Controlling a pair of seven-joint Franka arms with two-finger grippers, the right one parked.
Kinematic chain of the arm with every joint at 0, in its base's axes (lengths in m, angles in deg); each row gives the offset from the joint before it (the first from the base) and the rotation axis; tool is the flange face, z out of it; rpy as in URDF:
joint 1: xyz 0 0 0.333 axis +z
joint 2: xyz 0 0 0 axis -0.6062 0.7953 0
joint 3: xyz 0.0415 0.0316 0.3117 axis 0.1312 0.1 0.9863
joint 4: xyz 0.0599 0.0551 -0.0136 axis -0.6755 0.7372 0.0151
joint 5: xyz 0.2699 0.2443 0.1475 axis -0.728 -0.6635 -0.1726
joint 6: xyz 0 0 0 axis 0.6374 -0.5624 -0.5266
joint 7: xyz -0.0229 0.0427 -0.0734 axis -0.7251 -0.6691 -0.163
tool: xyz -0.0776 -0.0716 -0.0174 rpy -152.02 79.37 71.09
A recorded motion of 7 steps. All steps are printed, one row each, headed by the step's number.
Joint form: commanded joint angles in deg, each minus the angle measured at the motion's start. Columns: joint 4, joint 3, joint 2, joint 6, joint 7, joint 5, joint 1.
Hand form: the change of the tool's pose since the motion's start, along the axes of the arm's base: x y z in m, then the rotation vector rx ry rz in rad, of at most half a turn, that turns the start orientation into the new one. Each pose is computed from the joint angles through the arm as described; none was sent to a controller.
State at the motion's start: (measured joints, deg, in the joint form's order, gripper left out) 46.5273 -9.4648 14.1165 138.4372 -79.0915 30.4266 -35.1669
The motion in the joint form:
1: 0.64 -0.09 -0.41 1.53 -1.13 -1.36 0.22
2: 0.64 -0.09 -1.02 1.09 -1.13 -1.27 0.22
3: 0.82 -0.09 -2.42 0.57 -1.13 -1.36 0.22
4: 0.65 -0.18 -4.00 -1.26 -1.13 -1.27 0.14
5: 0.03 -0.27 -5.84 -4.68 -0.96 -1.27 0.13
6: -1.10 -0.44 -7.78 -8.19 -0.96 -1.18 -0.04
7: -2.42 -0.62 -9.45 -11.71 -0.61 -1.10 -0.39
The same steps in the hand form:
1: -0.0003 0.0014 0.0021 0.0144 -0.0235 0.0037
2: -0.0001 0.0014 0.0077 0.0143 -0.0264 0.0049
3: -0.0001 0.0016 0.0201 0.0169 -0.0387 0.0036
4: -0.0006 0.0001 0.0348 0.0182 -0.0373 0.0020
5: -0.0018 -0.0004 0.0531 0.0222 -0.0207 -0.0024
6: -0.0013 -0.0034 0.0762 0.0247 -0.0131 -0.0065
7: -0.0011 -0.0084 0.0982 0.0267 -0.0040 -0.0200

